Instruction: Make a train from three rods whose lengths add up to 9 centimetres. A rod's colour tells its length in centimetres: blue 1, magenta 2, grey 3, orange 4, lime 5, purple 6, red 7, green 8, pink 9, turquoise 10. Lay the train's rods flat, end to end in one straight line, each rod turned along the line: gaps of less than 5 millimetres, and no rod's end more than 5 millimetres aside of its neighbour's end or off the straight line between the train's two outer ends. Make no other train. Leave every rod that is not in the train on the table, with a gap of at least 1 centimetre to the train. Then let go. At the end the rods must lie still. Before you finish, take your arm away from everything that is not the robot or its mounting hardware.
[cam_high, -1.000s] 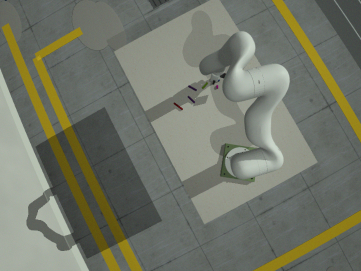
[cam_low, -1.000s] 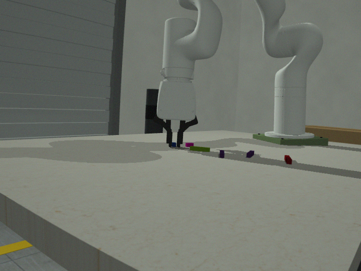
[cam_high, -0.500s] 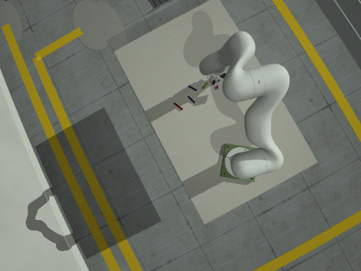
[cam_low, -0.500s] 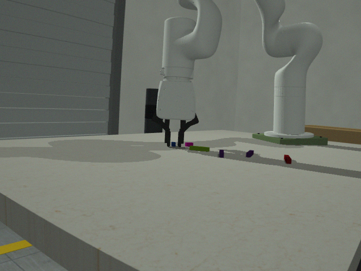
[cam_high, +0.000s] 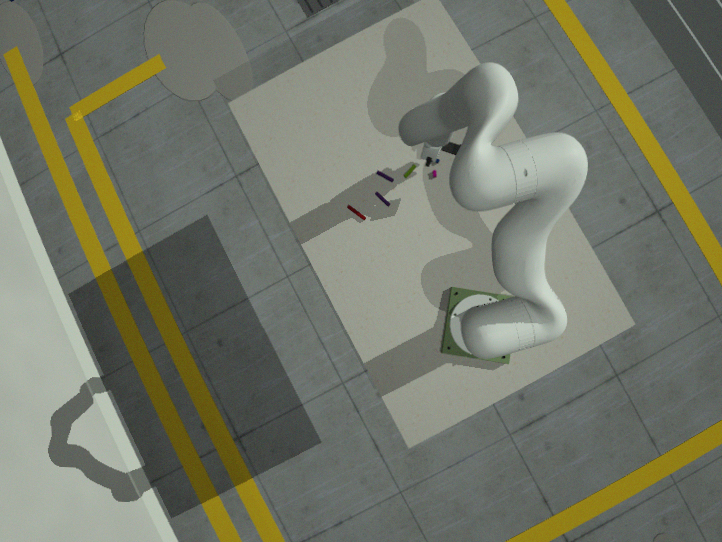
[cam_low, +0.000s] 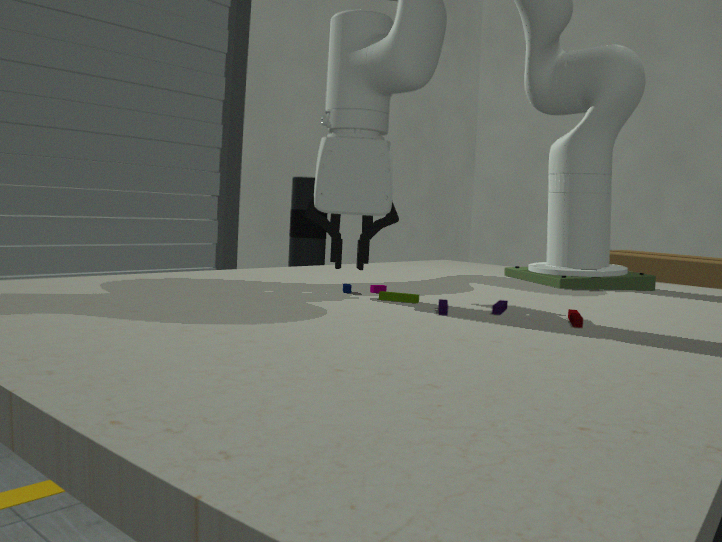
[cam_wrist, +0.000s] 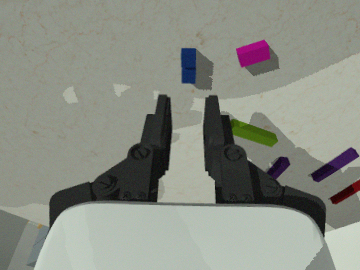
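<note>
The red rod is 70 mm behind my hand, 290 mm to the left of it and 50 mm below it. From my hand the other things lie so: lime rod: 10 mm behind, 80 mm to the left, 50 mm below; then magenta rod: 50 mm behind, 10 mm to the left, 50 mm below.
</note>
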